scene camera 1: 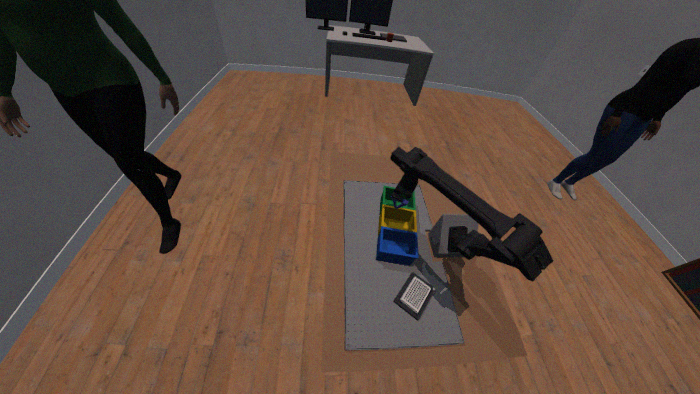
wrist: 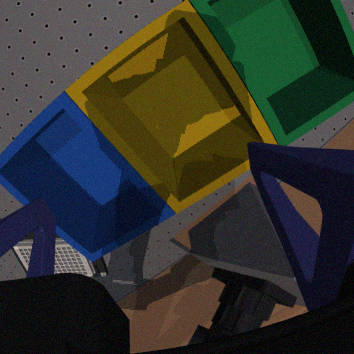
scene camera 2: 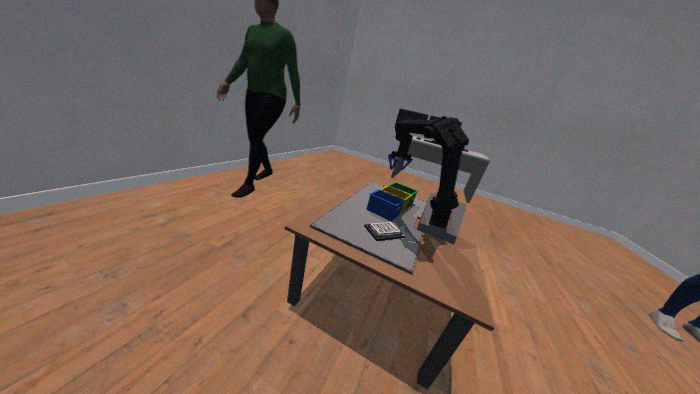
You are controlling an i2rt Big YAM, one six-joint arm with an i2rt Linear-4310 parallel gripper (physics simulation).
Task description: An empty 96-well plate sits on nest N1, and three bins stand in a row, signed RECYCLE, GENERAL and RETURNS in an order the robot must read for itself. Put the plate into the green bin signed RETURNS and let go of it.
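Places are measured from the arm's base along level axes (x ahead, y left, z up), in metres.
Pixels of known places: gripper, fingertip midpoint: (scene camera 1: 399, 200) (wrist: 142, 182) (scene camera 2: 396, 169); arm's base, origin of the base link: (scene camera 1: 456, 238) (wrist: 254, 282) (scene camera 2: 439, 216).
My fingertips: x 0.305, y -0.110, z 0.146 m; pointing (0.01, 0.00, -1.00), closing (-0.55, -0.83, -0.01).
Note:
For each thing: its middle in the pictures, then the offset to it from my fingertips. Level surfaces: height alone.
- white 96-well plate, body centre: (wrist: 53, 258) (scene camera 1: 416, 294) (scene camera 2: 384, 228) dz -0.217, dx -0.068, dy +0.330 m
- yellow bin, body centre: (wrist: 175, 102) (scene camera 1: 396, 223) (scene camera 2: 393, 199) dz -0.186, dx -0.039, dy -0.004 m
- grey perforated mat, its level: dz -0.236 m
- brown table, its level: dz -0.249 m
The white 96-well plate (scene camera 1: 416, 295) (scene camera 2: 386, 229) (wrist: 59, 259) sits flat on its dark nest (scene camera 1: 417, 315) (scene camera 2: 391, 238). The green bin (scene camera 1: 385, 193) (scene camera 2: 409, 188) (wrist: 280, 55) is at the far end of the row, the yellow bin (scene camera 1: 398, 220) (wrist: 165, 105) in the middle, and the blue bin (scene camera 1: 397, 246) (scene camera 2: 384, 205) (wrist: 85, 162) nearest the plate. No sign lettering can be read. My gripper (scene camera 1: 400, 203) (scene camera 2: 399, 164) (wrist: 142, 182) is open and empty, high above the bins. In the wrist view the left finger partly covers the plate.
The bins and nest stand on a grey perforated mat (scene camera 1: 365, 300) (scene camera 2: 345, 220) on a brown table (scene camera 2: 450, 287). The arm's grey base (scene camera 1: 442, 235) (scene camera 2: 457, 220) (wrist: 245, 230) stands beside the bins. Two people and a white desk (scene camera 1: 420, 45) are away from the table.

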